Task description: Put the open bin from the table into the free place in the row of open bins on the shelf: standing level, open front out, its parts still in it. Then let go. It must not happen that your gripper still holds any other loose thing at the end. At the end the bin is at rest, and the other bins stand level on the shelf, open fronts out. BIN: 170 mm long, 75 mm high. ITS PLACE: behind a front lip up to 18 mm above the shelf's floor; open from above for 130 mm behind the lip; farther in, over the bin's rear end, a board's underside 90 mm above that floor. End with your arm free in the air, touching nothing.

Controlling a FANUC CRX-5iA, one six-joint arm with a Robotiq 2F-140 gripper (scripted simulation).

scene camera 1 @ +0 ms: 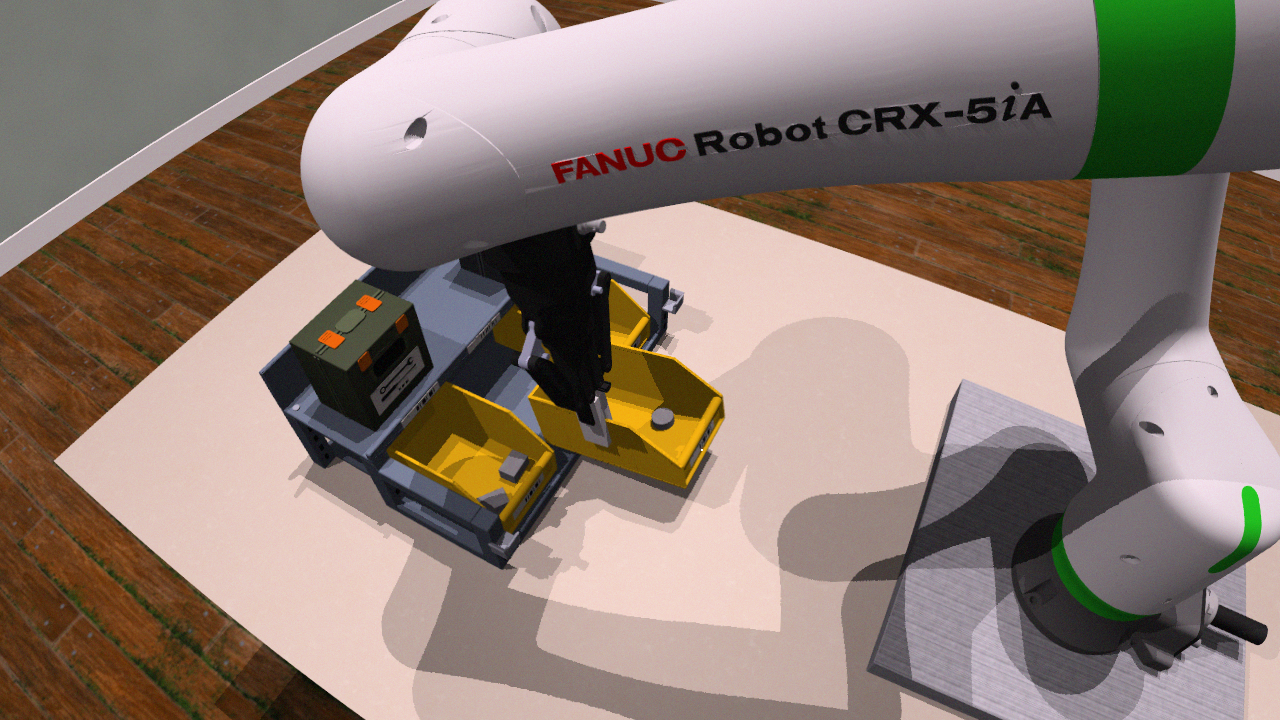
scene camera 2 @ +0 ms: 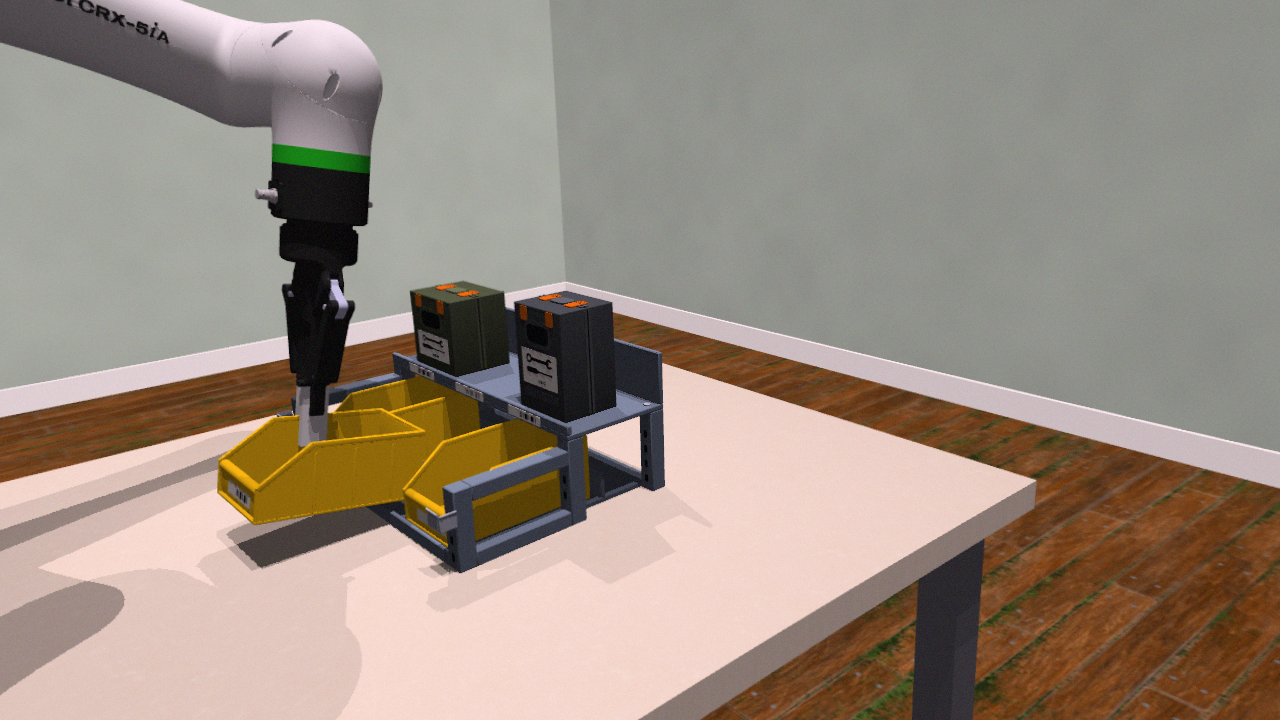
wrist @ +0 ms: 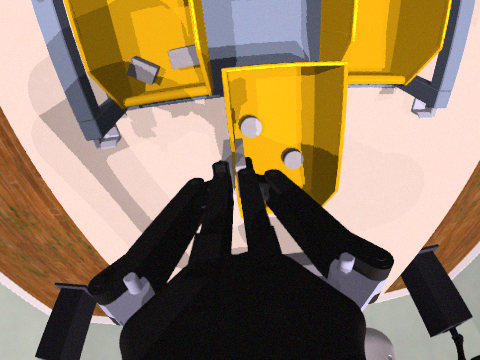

Labels:
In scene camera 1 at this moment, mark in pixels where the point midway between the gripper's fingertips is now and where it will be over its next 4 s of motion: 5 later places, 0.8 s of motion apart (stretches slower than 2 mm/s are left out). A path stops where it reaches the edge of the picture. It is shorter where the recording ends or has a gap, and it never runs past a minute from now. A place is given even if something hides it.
My gripper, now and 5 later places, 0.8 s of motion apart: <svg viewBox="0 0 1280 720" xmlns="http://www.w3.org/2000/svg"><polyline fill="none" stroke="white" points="601,437 580,427 567,422 563,420 563,424 564,427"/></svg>

